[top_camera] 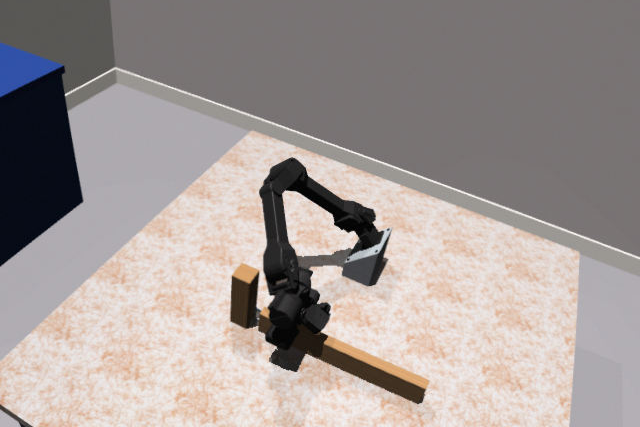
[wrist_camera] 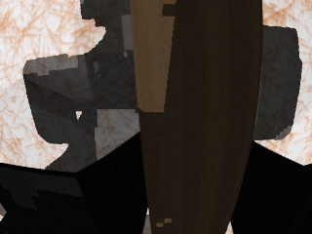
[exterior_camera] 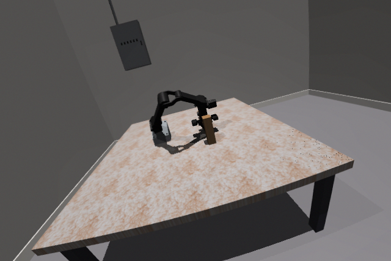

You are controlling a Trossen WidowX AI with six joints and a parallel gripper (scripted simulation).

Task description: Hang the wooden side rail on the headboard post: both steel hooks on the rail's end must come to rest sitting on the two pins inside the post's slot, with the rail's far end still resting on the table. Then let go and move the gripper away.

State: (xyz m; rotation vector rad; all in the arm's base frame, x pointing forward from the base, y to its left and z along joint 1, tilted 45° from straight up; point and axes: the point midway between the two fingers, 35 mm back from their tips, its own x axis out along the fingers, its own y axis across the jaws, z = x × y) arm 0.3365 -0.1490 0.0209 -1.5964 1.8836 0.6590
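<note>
The headboard post lies 130 mm to the right of my gripper tip, 70 mm above it and 20 mm behind it.
</note>
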